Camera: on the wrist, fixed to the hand. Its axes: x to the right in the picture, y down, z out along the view.
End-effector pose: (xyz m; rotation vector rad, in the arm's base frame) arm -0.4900 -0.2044 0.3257 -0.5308 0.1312 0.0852
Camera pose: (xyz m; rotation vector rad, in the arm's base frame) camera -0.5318 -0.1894 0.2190 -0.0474 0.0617 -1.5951
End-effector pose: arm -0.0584 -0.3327 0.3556 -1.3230 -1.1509 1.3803
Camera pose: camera 0.0308 -0.3661 0.2902 -0.0372 -1.0207 0.1137
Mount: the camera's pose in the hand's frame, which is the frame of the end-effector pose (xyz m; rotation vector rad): -0.0249 0.0709 -0.0878 0.4771 0.3860 -1.6178
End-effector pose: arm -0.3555 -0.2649 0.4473 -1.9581 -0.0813 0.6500
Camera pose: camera -0.3508 -0.3783 0.4257 -0.9845 -1.0187 -0.7142
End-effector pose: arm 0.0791 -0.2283 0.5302 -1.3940 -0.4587 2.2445
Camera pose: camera 0.1534 -0.2978 0.4753 -0.6297 -0.5421 0.6612
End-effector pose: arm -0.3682 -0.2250 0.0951 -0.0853 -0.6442 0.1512
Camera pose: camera -0.3429 -0.1621 0.0015 0.8453 -0.1296 -1.2453
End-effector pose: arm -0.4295 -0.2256 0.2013 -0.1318 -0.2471 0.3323
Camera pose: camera -0.4511 -0.1752 0.0995 0.4784 0.1604 -1.2368
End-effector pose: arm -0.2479 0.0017 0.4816 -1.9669 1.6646 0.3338
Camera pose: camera -0.3348 -0.0320 0.5499 -2.3157 -0.1247 -0.9615
